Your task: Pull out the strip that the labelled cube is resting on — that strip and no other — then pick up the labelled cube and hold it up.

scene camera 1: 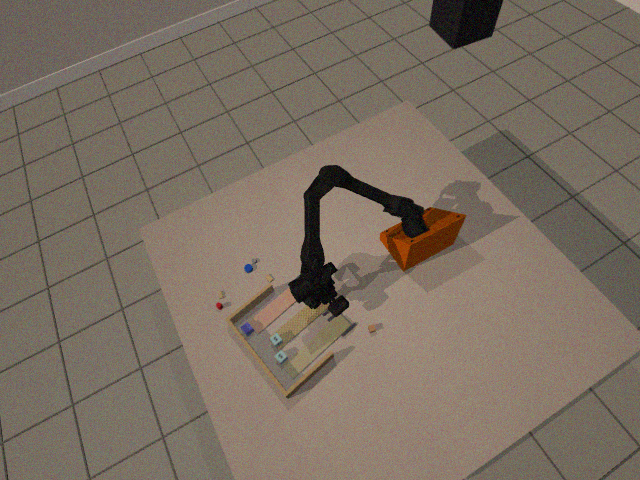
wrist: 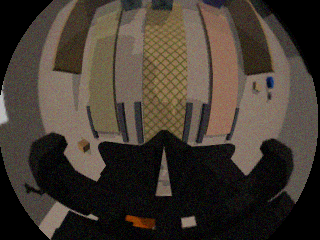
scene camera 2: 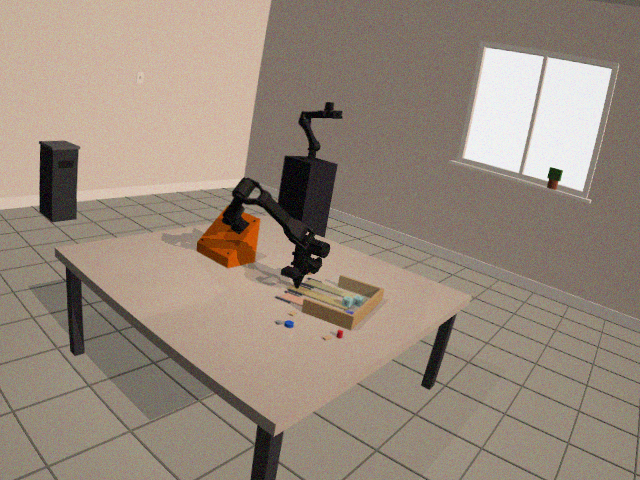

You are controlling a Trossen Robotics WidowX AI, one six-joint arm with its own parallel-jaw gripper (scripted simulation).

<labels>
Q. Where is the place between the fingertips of the gripper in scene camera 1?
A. At 325, 299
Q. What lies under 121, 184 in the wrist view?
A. The gripper.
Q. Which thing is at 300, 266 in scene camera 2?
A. The gripper.
</labels>
